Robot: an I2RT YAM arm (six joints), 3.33 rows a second.
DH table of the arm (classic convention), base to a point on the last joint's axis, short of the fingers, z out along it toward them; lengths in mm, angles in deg. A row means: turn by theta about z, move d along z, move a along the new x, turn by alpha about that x. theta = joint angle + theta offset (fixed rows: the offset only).
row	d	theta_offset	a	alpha
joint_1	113.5	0	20	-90
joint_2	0	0	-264	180
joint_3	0	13.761	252.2	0
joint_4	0	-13.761	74	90
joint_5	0	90	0	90
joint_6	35.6	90	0	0
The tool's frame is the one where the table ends.
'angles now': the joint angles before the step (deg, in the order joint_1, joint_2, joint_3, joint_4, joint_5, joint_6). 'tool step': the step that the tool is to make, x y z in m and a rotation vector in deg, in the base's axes. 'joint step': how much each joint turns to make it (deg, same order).
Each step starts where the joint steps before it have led.
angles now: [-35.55, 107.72, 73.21, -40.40, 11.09, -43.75]
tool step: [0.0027, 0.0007, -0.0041, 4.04, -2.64, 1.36]
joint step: [-0.15, 0.68, 0.06, 0.45, -5.05, -0.21]
